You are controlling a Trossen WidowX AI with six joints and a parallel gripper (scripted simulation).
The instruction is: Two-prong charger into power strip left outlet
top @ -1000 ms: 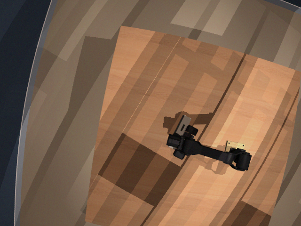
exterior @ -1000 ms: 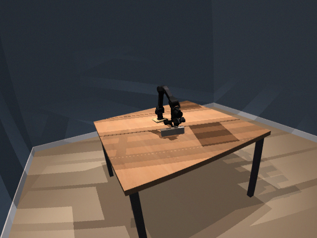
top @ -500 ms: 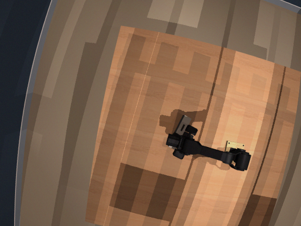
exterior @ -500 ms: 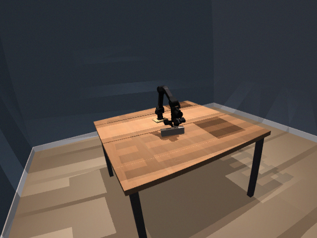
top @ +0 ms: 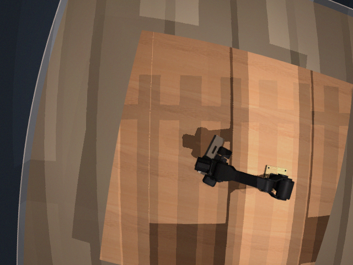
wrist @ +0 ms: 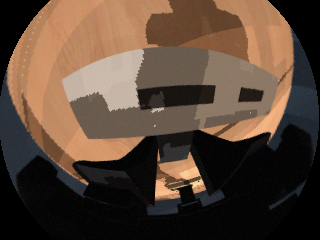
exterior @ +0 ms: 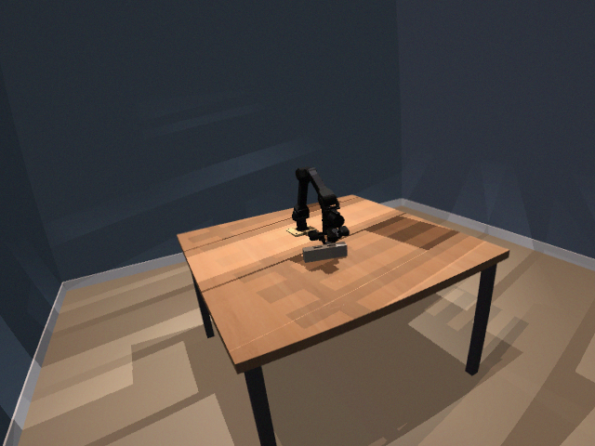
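My gripper tip is 20 mm short of the black two-prong charger and 10 mm below it.
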